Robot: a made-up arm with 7 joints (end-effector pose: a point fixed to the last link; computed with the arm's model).
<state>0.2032 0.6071 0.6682 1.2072 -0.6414 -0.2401 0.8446</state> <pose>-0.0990 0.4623 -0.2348 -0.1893 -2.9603 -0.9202</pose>
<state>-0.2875 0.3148 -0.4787 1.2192 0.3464 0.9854 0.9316</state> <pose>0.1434 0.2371 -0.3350 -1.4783 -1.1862 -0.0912</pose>
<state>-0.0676 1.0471 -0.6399 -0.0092 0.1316 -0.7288 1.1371</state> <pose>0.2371 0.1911 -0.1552 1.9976 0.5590 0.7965</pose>
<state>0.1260 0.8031 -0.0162 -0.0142 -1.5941 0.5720 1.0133</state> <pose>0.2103 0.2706 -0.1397 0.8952 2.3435 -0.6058</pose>
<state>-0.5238 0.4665 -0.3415 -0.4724 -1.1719 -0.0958 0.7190</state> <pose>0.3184 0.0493 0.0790 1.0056 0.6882 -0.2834</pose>
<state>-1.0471 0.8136 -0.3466 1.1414 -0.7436 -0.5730 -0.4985</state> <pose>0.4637 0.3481 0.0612 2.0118 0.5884 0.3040</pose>
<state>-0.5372 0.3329 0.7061 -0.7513 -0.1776 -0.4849 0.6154</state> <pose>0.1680 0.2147 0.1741 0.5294 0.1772 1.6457</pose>
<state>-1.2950 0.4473 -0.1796 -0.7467 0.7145 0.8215 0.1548</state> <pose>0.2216 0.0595 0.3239 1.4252 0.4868 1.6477</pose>
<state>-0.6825 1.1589 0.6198 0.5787 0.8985 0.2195 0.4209</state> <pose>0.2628 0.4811 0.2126 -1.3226 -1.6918 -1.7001</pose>
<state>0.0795 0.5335 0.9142 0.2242 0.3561 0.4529 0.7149</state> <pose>0.0715 0.4516 -0.0818 -1.0010 -2.4345 -1.1542</pose>
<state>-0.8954 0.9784 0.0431 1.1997 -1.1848 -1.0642 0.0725</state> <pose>0.3504 0.4686 0.0797 0.8148 0.8712 1.3550</pose>
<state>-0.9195 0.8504 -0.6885 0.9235 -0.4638 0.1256 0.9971</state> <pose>0.4620 0.2877 -0.0337 1.8586 1.9836 1.1824</pose>
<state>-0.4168 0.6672 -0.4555 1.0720 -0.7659 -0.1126 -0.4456</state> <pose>0.2803 0.3462 -0.2365 1.8426 1.3598 -0.7715</pose>
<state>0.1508 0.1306 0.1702 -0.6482 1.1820 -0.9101 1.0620</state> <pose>0.1815 0.1319 -0.0347 1.4536 0.0187 1.8945</pose>
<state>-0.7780 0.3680 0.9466 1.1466 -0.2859 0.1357 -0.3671</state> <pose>0.3172 0.3133 -0.2058 0.8535 1.3043 -0.2945</pose>
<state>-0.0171 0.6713 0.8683 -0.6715 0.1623 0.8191 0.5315</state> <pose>0.1321 0.3105 0.1144 1.3003 1.9867 1.6482</pose>
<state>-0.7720 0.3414 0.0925 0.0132 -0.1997 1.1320 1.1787</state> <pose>0.4032 0.1450 0.0374 1.4232 2.2830 0.6794</pose>
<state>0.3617 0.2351 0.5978 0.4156 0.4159 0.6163 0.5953</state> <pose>-0.0645 0.3487 -0.2453 -1.1054 -2.2963 -0.0015</pose>
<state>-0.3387 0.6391 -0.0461 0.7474 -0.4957 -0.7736 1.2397</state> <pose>0.3265 0.3287 -0.1539 0.7670 1.7121 1.2853</pose>
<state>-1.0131 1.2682 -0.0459 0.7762 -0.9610 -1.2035 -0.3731</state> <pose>0.3307 0.4227 0.2925 1.5918 -0.1220 1.5475</pose>
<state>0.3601 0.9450 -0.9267 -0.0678 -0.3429 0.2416 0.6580</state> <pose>-0.0008 0.1839 -0.2638 -2.5857 -1.5109 0.8489</pose>
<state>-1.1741 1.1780 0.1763 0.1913 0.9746 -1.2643 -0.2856</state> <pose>0.3029 0.2440 0.3600 -1.8238 0.6885 -1.3917</pose>
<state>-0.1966 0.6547 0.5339 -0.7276 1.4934 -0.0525 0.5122</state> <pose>0.1963 0.2232 0.1428 -1.2377 -0.3301 -2.3165</pose>
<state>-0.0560 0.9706 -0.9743 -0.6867 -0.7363 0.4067 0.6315</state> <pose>0.1436 0.0651 -0.1043 2.2220 0.9623 -0.9028</pose>
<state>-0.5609 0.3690 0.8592 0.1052 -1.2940 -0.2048 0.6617</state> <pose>0.2734 0.3622 0.0213 -0.1462 0.9701 0.4901</pose>
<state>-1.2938 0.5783 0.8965 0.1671 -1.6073 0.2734 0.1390</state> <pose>0.3167 0.3280 0.2696 0.2996 -0.2139 0.0521</pose>
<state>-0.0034 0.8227 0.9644 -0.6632 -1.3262 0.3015 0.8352</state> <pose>0.1434 0.2721 0.1645 0.9289 1.0844 0.7131</pose>
